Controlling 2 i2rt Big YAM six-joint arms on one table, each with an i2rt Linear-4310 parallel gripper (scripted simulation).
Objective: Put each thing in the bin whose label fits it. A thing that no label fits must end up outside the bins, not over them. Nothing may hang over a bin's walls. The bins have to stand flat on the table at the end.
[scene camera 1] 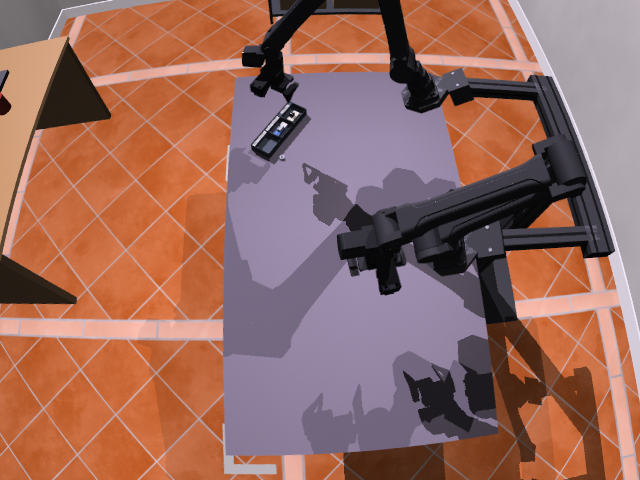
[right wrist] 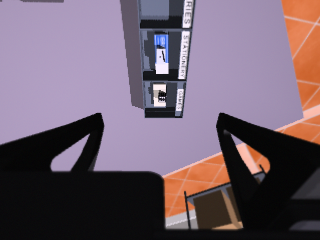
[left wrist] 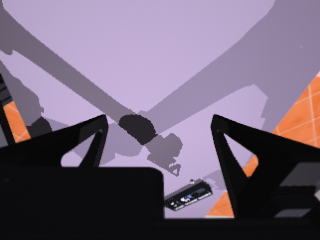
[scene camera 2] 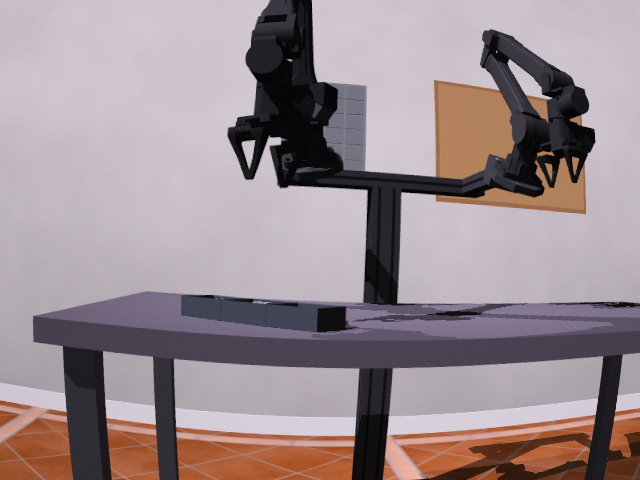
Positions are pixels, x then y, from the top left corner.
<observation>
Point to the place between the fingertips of my right gripper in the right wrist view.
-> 160,119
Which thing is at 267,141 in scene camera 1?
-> A bin row.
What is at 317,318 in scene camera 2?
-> A bin row.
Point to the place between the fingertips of my left gripper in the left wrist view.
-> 159,120
</observation>
